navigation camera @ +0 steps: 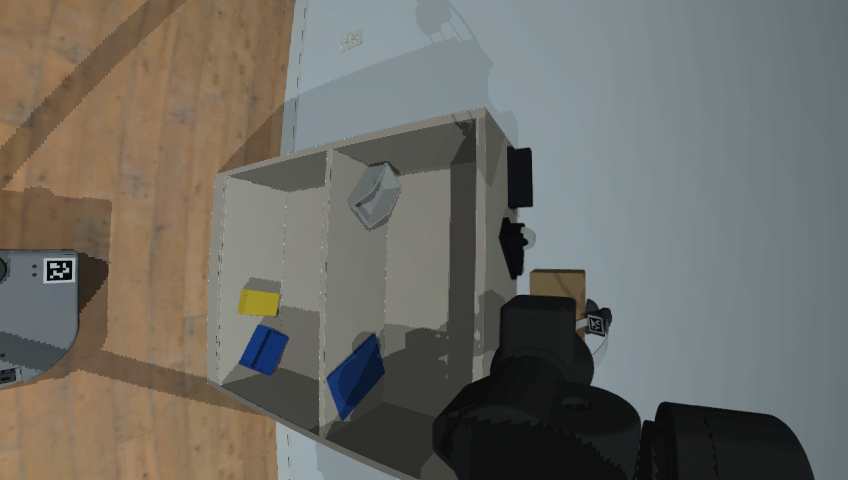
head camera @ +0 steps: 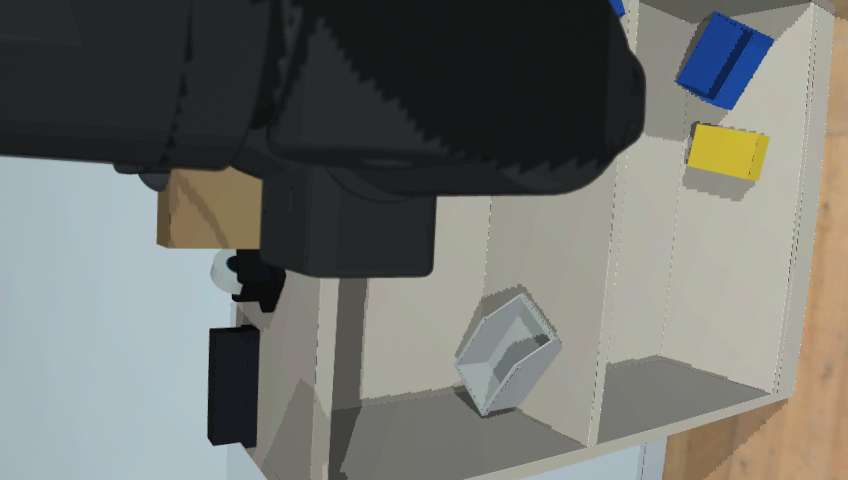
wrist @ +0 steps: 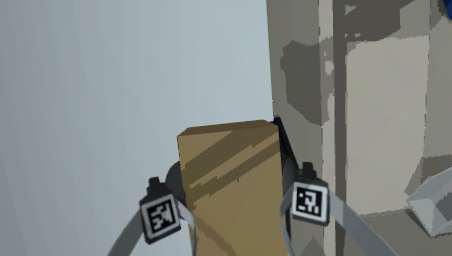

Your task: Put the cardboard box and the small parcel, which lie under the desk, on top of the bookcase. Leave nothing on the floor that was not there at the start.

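Frame: origin at the robot's base, x right, y down, z ahead, level; millimetres.
Seen in the pictures: gripper, fingertip midpoint: (wrist: 230,175).
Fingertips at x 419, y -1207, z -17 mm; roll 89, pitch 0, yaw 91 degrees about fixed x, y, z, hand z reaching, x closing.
Note:
Pixels of each thing's top centre, then the offset from my fingertips to it. "spot": a spot on its surface instead.
- brown cardboard box, top centre: (head camera: 162,166) (wrist: 189,193) (navigation camera: 586,310) dx -14, dy -31, dz +5 mm
- black block, top centre: (head camera: 210,389) (navigation camera: 531,176) dx +354, dy +93, dz +253 mm
- black tape dispenser, top centre: (head camera: 206,245) (navigation camera: 537,250) dx +330, dy +77, dz +74 mm
- grey bin, surface spot: (head camera: 505,356) (navigation camera: 375,193) spot: dx +340, dy +551, dz +246 mm
- yellow block, top centre: (head camera: 721,150) (navigation camera: 262,303) dx +293, dy +1062, dz -137 mm
The brown cardboard box (head camera: 211,211) (navigation camera: 554,283) (wrist: 232,170) is between the two fingers of my gripper (wrist: 230,175), which is shut on it. The fingertips press on its two opposite sides. The views lie sideways: the top of the bookcase (head camera: 321,356) (navigation camera: 480,208) (wrist: 328,150) faces left in the head view and right in the navigation view. The box is held up at the top's level or somewhat above it; a narrow strip of wall shows between them in the navigation view. My wrist hides part of the box and of the top. The small parcel does not show.
On the bookcase top stand a black block (head camera: 233,386) (navigation camera: 520,177) and a black tape dispenser (head camera: 260,279) (navigation camera: 512,246), close to the held box. The shelves hold a grey bin (head camera: 505,356) (navigation camera: 373,195), a yellow block (head camera: 726,151) (navigation camera: 258,302) and blue objects (head camera: 724,59) (navigation camera: 357,377).

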